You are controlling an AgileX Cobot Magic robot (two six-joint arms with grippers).
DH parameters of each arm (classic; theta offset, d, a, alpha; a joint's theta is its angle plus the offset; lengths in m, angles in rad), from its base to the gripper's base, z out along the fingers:
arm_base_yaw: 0 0.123 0 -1.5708
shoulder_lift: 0.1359 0 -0.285 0
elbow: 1.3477 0 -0.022 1.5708
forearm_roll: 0 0.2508 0 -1.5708
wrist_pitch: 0 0 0.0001 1.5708
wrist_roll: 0 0.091 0 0
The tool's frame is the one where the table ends.
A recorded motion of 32 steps. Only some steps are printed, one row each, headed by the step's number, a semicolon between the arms.
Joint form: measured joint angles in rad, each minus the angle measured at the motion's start. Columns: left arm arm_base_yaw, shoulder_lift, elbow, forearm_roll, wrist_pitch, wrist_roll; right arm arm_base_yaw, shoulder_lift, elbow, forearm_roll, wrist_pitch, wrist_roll.
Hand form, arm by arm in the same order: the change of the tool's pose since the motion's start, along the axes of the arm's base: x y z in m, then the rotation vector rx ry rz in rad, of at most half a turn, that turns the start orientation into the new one. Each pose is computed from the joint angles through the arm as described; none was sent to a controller.
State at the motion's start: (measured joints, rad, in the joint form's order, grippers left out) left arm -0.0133 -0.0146 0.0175 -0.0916 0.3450 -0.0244; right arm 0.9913 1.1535 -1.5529 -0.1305 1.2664 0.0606
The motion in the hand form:
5: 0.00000 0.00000 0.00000 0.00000 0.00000 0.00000; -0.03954 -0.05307 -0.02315 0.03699 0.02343 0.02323
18: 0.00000 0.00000 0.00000 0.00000 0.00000 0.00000; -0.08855 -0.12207 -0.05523 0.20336 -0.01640 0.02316
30: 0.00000 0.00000 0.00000 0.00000 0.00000 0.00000; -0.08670 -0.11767 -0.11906 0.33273 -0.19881 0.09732
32: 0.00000 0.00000 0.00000 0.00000 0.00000 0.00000; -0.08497 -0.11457 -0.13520 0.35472 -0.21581 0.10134
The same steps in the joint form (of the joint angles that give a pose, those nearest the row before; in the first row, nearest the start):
5: 0.0000 0.0000 0.0000 0.0000 0.0000 0.0000; 0.0000 -0.2483 0.2298 0.0466 0.0002 -0.0015
18: 0.0000 0.0000 0.0000 0.0000 0.0000 0.0000; 0.0001 -0.6040 0.4732 0.0830 -0.0454 0.0377
30: 0.0000 0.0000 0.0000 0.0000 0.0000 0.0000; 0.0001 -0.7949 0.8395 0.0829 -0.4372 -0.0472
32: 0.0000 0.0000 0.0000 0.0000 0.0000 0.0000; -0.0001 -0.8229 0.9193 0.0832 -0.5169 -0.0475

